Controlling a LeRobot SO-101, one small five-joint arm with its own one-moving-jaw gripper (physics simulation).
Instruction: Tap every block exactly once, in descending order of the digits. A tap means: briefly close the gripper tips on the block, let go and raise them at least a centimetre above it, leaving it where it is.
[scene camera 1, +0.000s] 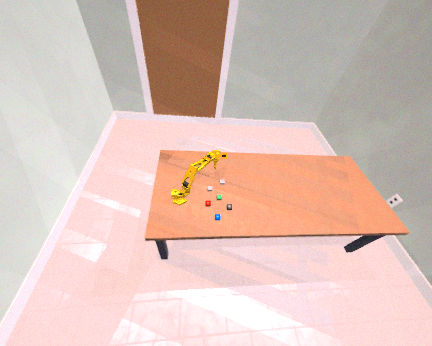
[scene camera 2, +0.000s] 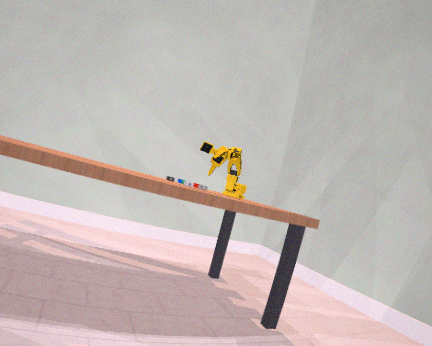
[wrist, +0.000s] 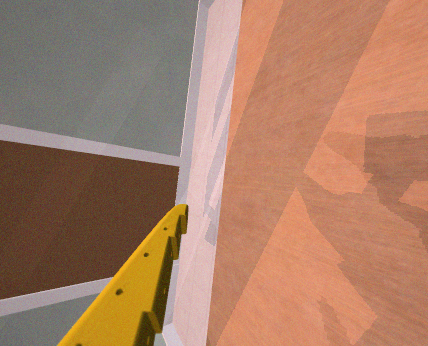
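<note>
Six small blocks lie apart on the table: a white block (scene camera 1: 222, 182), a pale grey block (scene camera 1: 210, 188), a green block (scene camera 1: 219, 197), a red block (scene camera 1: 208, 203) (scene camera 2: 196, 185), a black block (scene camera 1: 229, 207) (scene camera 2: 170, 178) and a blue block (scene camera 1: 217, 217) (scene camera 2: 181, 181). Their digits are too small to read. My gripper (scene camera 1: 216, 165) (scene camera 2: 210, 171) is fully open and empty, raised well above the table, beyond the white block on the door side. In the wrist view one notched jaw (wrist: 137, 272) shows; the moving jaw and the blocks do not show there.
The wooden table (scene camera 1: 310, 200) (scene camera 2: 100, 170) (wrist: 280, 150) carries the yellow arm, whose base (scene camera 1: 179, 196) (scene camera 2: 234, 192) stands left of the blocks in the first scene view. The table's far edge runs close to the gripper. A brown door (scene camera 1: 182, 60) (wrist: 75, 215) stands beyond it.
</note>
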